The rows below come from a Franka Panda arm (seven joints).
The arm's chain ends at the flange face. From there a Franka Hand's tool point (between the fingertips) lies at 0.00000 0.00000 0.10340 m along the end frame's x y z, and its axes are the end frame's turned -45 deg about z.
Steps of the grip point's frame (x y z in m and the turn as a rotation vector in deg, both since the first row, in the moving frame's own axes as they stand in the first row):
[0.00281, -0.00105, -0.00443, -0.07, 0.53, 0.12]
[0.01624, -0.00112, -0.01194, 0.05, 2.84, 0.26]
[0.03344, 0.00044, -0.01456, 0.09, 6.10, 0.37]
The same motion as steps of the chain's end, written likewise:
[0.00048, -0.00214, -0.00443, 0.33, 0.42, 0.12]
[0.00712, -0.00860, -0.01181, 2.04, 1.97, 0.26]
[0.01628, -0.01548, -0.01397, 4.38, 4.25, 0.37]

